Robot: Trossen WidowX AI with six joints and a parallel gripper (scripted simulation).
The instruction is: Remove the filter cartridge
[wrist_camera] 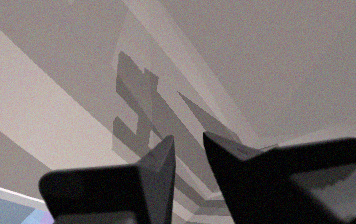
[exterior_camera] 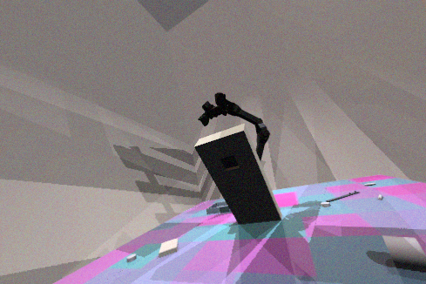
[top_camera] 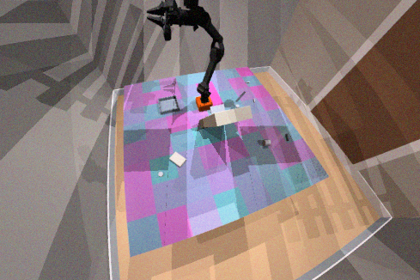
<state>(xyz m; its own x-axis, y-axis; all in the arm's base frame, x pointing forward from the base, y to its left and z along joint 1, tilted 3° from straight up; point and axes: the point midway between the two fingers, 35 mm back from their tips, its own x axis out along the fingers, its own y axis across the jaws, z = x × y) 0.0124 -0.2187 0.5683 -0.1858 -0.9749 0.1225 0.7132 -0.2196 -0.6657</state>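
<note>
My gripper tip is now 360 mm short of the round filter cartridge, 340 mm above it and 280 mm to the right of it. Round my gripper tip: flat white block (610 mm below, 420 mm ahead, 20 mm to the right); then grey framed dish (610 mm below, 60 mm behind, 10 mm to the right).
</note>
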